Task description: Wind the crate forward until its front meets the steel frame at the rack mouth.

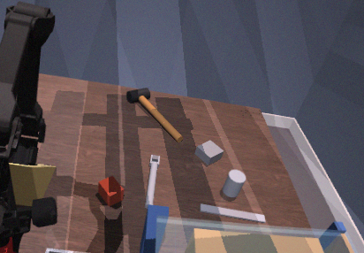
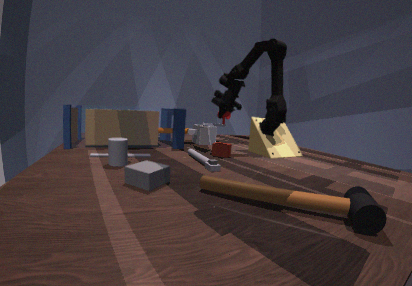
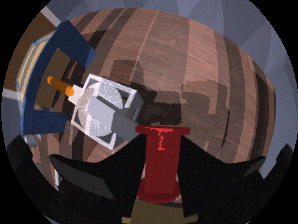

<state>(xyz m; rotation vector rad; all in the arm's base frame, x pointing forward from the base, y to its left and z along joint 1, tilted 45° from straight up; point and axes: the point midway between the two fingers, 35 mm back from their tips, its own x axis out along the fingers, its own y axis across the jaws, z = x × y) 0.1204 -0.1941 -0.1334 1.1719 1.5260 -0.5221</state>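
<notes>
Now: gripper tip 100 mm above the grey winch, 80 mm short of it and 10 mm to the right of it. Round my gripper tip: flat grey bar (470 mm ahead, 330 mm to the left, 130 mm below); then red grip (20 mm to the left, 10 mm behind); then winch handle (30 mm below, 30 mm ahead, 20 mm to the left).
</notes>
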